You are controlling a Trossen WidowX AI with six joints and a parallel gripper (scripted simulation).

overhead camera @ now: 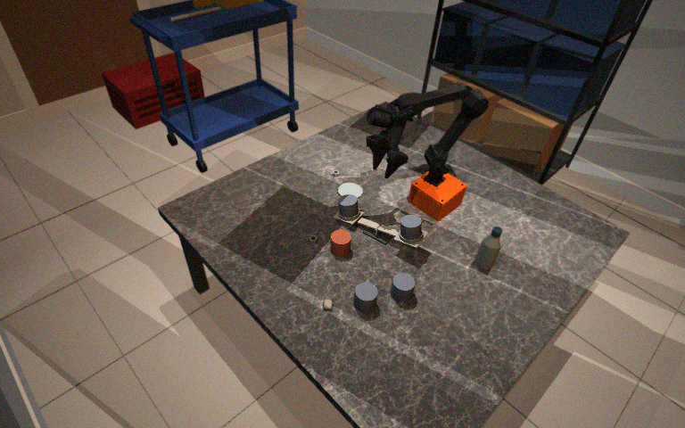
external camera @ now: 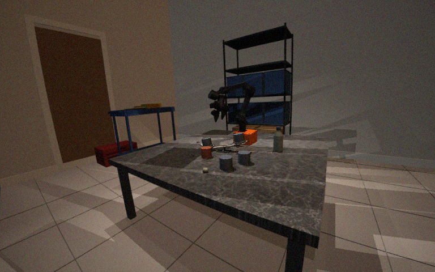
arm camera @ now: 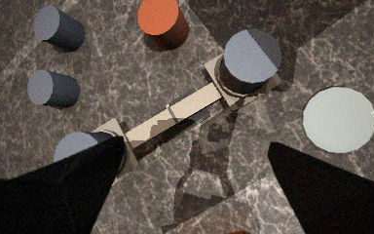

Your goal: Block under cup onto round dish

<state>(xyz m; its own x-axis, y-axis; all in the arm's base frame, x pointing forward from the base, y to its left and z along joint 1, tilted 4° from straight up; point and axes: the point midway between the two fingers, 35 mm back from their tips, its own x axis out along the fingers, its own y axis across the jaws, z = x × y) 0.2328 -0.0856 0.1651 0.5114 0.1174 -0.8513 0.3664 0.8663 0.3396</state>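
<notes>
My gripper tip is now 180 mm above the green block, 70 mm to the left of it and 70 mm short of it. From my gripper tip the other things lie so: blue-grey cup: 200 mm to the left, 110 mm below, 30 mm ahead; then orange-red cup: 220 mm ahead, 180 mm below, 20 mm to the left; then pale round dish: 220 mm below, 170 mm to the right, 50 mm behind.
</notes>
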